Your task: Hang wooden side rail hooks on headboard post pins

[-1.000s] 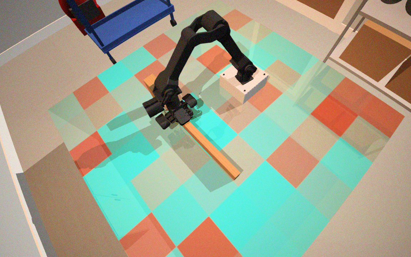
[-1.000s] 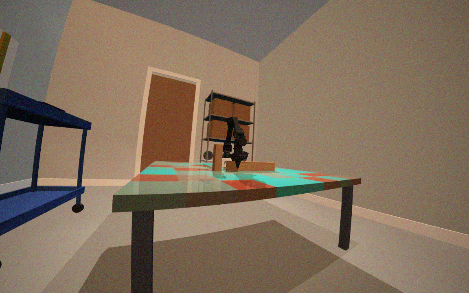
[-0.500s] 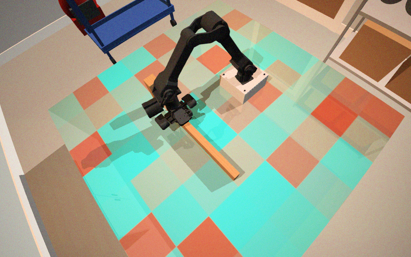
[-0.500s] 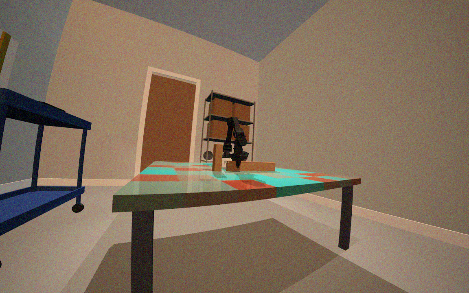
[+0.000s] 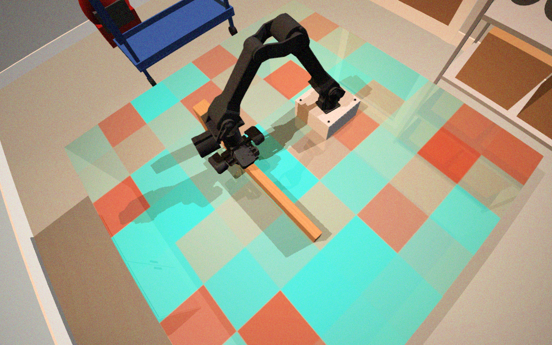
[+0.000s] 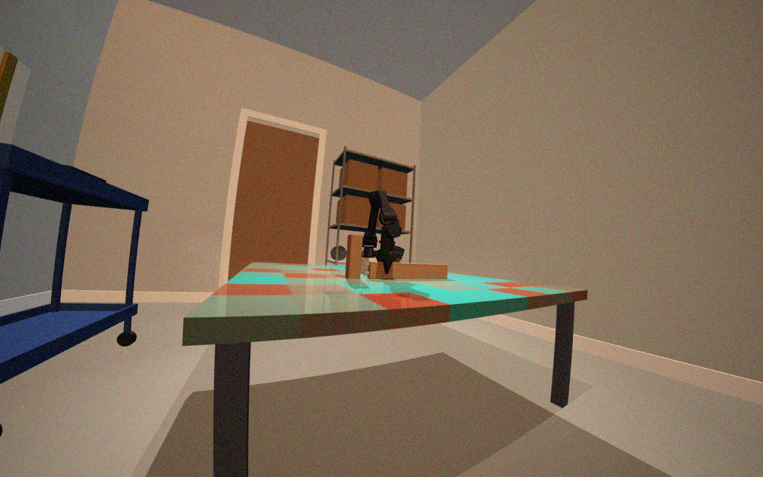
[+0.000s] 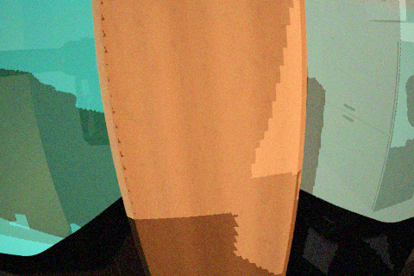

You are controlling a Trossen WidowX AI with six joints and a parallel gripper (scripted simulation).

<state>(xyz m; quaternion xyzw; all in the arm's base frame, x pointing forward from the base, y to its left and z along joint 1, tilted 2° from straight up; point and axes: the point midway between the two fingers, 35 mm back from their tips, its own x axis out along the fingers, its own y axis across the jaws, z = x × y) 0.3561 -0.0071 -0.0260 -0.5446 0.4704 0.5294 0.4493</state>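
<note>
Right now the headboard post is 30 mm ahead of my gripper tip, 150 mm to the right of it and 60 mm above it.
</note>
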